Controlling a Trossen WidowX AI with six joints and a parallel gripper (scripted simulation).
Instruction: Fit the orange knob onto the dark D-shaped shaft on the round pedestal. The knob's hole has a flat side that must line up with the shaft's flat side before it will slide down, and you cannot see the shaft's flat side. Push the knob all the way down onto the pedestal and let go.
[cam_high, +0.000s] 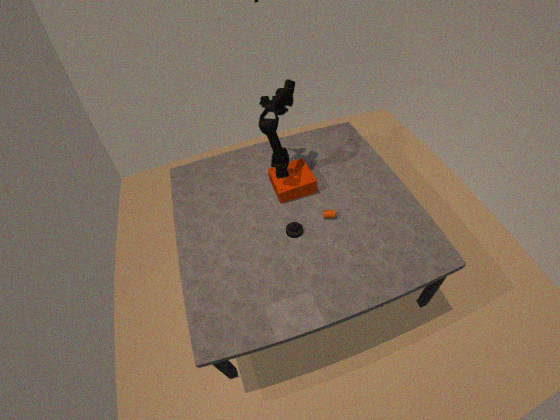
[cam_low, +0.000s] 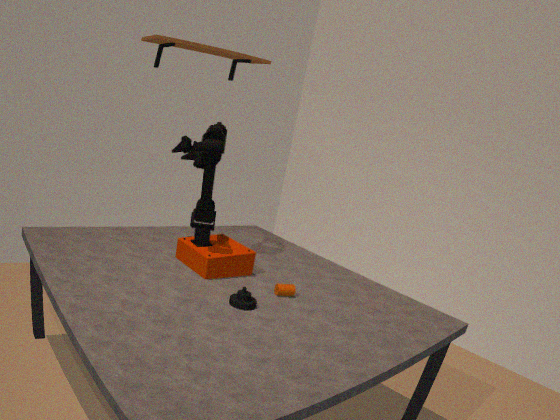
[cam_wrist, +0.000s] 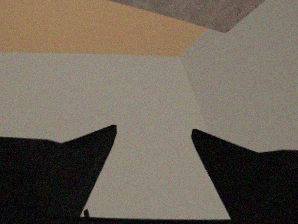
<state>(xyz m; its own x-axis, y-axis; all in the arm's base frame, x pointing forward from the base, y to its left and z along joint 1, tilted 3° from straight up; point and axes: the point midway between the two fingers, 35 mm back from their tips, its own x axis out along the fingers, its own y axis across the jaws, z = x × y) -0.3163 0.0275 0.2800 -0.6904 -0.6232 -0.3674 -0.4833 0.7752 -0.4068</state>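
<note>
My gripper tip is now 64 cm short of the orange knob, 33 cm above it and 19 cm to the right of it. Round my gripper tip: dark round pedestal: 68 cm ahead, 32 cm below, 1 cm to the right.
</note>
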